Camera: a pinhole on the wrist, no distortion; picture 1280 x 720 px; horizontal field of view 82.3 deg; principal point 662.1 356.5 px. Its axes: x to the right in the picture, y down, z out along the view. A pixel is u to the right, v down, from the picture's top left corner.
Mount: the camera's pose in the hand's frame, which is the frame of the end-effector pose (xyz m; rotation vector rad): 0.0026 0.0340 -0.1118 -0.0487 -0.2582 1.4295
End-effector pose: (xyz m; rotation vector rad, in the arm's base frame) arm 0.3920 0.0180 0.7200 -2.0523 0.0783 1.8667
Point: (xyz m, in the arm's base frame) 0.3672 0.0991 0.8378
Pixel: 200.6 567.6
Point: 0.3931 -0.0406 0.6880
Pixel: 1031.6 97.5
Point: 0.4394 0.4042 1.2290
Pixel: outside the picture
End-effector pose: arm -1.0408 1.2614 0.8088 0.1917 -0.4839 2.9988
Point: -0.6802 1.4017 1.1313
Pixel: 254.0 611.1
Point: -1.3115 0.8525 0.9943
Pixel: outside the picture
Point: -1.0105 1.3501 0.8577
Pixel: 91.0 227.6
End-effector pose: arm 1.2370 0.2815 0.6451 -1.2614 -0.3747 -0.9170
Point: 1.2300 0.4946 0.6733
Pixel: 632.4 355.8
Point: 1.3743 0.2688 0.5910
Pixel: outside the picture
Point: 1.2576 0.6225 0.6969
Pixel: 682.7 342.7
